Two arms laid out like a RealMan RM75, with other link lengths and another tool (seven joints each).
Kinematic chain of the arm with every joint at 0, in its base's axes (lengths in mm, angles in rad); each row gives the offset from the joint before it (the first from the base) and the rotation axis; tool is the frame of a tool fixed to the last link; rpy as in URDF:
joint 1: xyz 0 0 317.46 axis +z
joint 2: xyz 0 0 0 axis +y
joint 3: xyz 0 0 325.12 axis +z
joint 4: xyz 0 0 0 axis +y
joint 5: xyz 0 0 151.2 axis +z
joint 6: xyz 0 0 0 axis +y
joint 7: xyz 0 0 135.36 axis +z
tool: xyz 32 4 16 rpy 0.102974 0 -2.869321
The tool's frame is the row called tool.
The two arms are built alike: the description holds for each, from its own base.
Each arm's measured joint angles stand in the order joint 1, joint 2, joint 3, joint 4, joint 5, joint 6, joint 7.
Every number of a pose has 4 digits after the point.
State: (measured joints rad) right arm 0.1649 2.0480 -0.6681 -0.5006 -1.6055 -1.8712 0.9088; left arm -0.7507 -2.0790 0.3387 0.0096 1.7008 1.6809 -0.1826
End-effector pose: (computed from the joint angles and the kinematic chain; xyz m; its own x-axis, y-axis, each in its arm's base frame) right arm 0.3394 0.1933 0.0508 -0.4739 0.2594 0.8415 0.5265 0.8494 0.0347; left arm -0.1604 0.3305 0.0536 -0.5496 0.7059 -0.4469 0.1317 0.6014 0.7880
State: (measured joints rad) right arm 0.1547 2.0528 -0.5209 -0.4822 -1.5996 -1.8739 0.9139; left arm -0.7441 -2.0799 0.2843 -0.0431 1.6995 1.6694 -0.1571
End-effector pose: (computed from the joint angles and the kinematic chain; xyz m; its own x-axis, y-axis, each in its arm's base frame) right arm 0.3473 0.1986 0.0659 -0.4136 0.1919 0.8900 0.6020 0.7910 0.1092; left arm -0.1619 0.3315 0.0540 -0.5624 0.6860 -0.4616 0.0657 0.5936 0.8021
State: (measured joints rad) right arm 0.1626 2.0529 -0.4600 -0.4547 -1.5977 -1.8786 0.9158; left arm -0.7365 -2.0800 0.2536 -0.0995 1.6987 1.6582 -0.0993
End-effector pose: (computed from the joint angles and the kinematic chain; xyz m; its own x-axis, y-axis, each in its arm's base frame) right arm 0.3481 0.2029 0.0710 -0.3764 0.1639 0.9118 0.6284 0.7684 0.1212; left arm -0.1631 0.3293 0.0510 -0.5736 0.6810 -0.4553 0.0344 0.5753 0.8172
